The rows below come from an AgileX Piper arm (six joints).
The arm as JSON. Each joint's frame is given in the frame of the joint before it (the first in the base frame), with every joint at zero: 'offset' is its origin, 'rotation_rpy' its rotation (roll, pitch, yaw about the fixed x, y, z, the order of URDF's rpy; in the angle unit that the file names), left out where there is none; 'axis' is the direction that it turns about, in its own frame. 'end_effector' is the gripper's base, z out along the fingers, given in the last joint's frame.
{
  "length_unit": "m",
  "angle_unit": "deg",
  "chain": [
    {
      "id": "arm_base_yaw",
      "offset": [
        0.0,
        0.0,
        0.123
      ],
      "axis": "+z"
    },
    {
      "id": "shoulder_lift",
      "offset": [
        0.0,
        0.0,
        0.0
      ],
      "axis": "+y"
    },
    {
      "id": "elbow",
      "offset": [
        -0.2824,
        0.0,
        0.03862
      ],
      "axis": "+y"
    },
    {
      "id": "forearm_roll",
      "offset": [
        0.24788,
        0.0,
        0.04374
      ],
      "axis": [
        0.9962,
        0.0,
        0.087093
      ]
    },
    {
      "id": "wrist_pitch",
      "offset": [
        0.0,
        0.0,
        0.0
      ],
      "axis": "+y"
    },
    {
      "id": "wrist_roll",
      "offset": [
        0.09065,
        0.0,
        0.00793
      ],
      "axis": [
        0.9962,
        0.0,
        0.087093
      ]
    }
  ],
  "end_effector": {
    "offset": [
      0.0,
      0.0,
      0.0
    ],
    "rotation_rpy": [
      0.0,
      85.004,
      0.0
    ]
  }
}
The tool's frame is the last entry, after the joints.
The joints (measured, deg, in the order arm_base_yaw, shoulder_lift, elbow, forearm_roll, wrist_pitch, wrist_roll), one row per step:
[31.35 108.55 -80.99 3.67 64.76 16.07]
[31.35 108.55 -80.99 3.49 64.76 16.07]
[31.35 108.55 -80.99 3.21 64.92 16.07]
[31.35 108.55 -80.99 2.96 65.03 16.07]
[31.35 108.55 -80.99 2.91 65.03 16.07]
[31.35 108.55 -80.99 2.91 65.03 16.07]
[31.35 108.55 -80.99 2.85 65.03 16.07]
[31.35 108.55 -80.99 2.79 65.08 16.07]
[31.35 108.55 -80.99 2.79 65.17 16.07]
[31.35 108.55 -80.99 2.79 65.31 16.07]
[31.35 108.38 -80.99 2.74 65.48 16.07]
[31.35 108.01 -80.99 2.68 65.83 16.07]
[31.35 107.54 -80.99 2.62 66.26 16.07]
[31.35 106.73 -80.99 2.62 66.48 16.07]
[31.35 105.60 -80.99 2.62 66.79 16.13]
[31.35 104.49 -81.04 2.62 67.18 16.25]
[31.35 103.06 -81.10 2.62 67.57 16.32]
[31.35 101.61 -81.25 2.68 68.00 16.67]
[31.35 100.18 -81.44 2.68 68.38 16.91]
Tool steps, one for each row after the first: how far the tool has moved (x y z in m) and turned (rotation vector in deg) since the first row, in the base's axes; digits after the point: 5 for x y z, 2 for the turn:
[0.00013 -0.00022 -0.00001 -0.14 -0.09 0.07]
[0.00011 -0.00070 -0.00005 -0.44 -0.08 0.19]
[0.00014 -0.00110 -0.00007 -0.70 -0.11 0.29]
[0.00018 -0.00116 -0.00008 -0.73 -0.13 0.31]
[0.00018 -0.00116 -0.00008 -0.73 -0.13 0.31]
[0.00022 -0.00123 -0.00008 -0.78 -0.16 0.33]
[0.00019 -0.00135 -0.00009 -0.85 -0.15 0.35]
[0.00007 -0.00142 -0.00009 -0.90 -0.07 0.36]
[-0.00012 -0.00153 -0.00010 -0.97 0.05 0.37]
[-0.00054 -0.00187 0.00098 -1.01 0.03 0.39]
[-0.00148 -0.00253 0.00334 -1.04 -0.01 0.43]
[-0.00268 -0.00335 0.00632 -1.06 -0.07 0.47]
[-0.00416 -0.00424 0.01148 -0.75 -0.58 0.48]
[-0.00634 -0.00555 0.01863 -0.32 -1.27 0.42]
[-0.00859 -0.00692 0.02580 0.09 -1.92 0.31]
[-0.01154 -0.00870 0.03495 0.66 -2.85 0.25]
[-0.01463 -0.01047 0.04453 1.34 -3.79 -0.11]
[-0.01772 -0.01233 0.05408 2.00 -4.83 -0.34]

